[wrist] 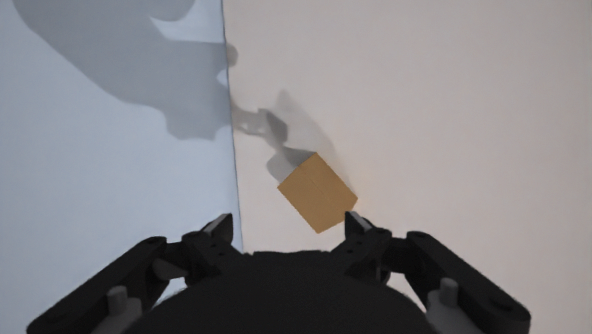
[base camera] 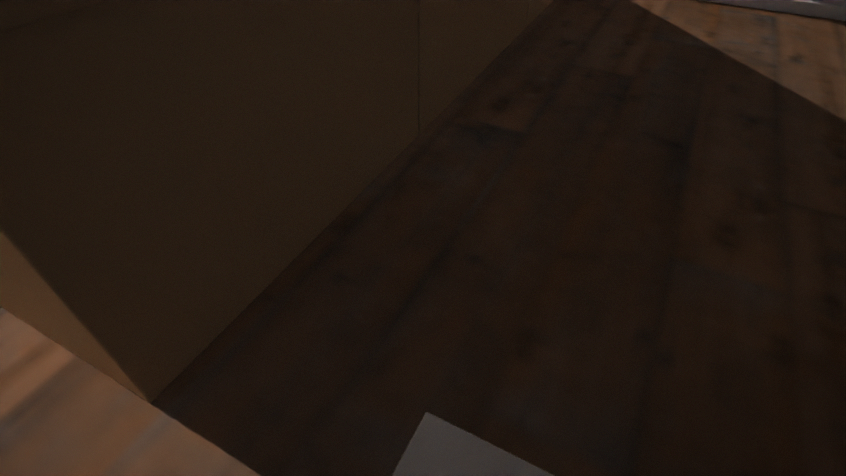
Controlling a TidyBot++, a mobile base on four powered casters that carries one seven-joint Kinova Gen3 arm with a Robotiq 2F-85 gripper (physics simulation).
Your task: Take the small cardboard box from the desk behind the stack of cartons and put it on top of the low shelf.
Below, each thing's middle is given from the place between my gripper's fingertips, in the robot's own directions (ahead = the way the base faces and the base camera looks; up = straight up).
Scene:
I see the small cardboard box (wrist: 313,188) 50 mm ahead of my hand, 50 mm to the right of it and 120 mm below it.

